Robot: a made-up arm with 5 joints.
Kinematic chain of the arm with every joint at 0, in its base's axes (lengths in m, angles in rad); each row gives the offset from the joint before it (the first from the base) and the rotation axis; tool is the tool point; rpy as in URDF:
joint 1: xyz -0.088 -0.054 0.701 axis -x
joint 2: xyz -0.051 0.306 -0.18 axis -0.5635 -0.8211 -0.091
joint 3: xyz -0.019 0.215 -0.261 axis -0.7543 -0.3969 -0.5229
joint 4: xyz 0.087 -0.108 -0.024 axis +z
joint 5: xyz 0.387 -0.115 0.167 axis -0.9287 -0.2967 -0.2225
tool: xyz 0.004 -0.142 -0.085 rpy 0 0 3.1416
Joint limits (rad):
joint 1: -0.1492..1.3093
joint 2: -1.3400..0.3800
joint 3: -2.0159..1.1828
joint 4: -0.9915..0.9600
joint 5: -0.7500..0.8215
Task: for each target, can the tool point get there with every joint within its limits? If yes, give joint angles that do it. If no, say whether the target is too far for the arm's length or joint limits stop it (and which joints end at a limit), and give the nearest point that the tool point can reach.
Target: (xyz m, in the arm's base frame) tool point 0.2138 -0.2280 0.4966
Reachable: yes | joints 0.8684 0.0335 0.0980 -0.2267 0.3751
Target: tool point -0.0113 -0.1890 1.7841
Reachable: no: joint limits stop it (at a limit: joint 1, joint 3, joint 4, joint 5) | nearest point -0.1668 0.0330 0.9253 | short by 0.901 m
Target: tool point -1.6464 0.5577 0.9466
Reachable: no: too far | nearest point -0.6646 0.9982 0.6697 | short by 1.111 m
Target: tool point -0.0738 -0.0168 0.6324
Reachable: yes | joints 0.4253 -0.7298 0.9118 -0.4785 0.2652
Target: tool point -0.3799 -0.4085 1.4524
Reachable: no: joint limits stop it (at a limit: joint 1, joint 3, joint 4) | nearest point -0.2030 0.0492 0.9298 | short by 0.717 m
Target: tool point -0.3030 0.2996 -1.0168
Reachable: no: too far | nearest point -0.2518 0.2050 -0.5571 | short by 0.472 m
